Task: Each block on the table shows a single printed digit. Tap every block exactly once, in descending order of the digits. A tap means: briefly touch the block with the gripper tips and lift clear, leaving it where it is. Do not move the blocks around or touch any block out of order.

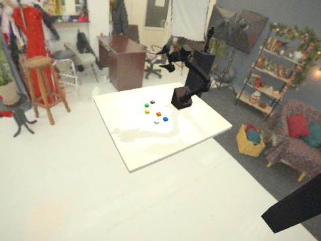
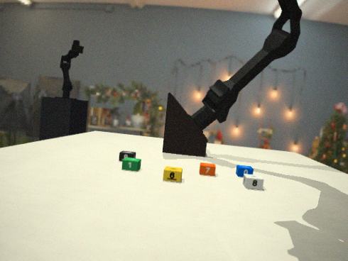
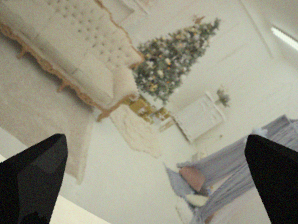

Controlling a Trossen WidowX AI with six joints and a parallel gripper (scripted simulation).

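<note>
Right now my gripper tip is 150 mm past the black block, 240 mm to the left of it and 520 mm above it. Also, from my gripper tip: orange 7 block 130 mm behind, 50 mm to the right, 520 mm below; white 8 block 70 mm behind, 40 mm to the left, 520 mm below; yellow 6 block 40 mm behind, 110 mm to the right, 520 mm below.
</note>
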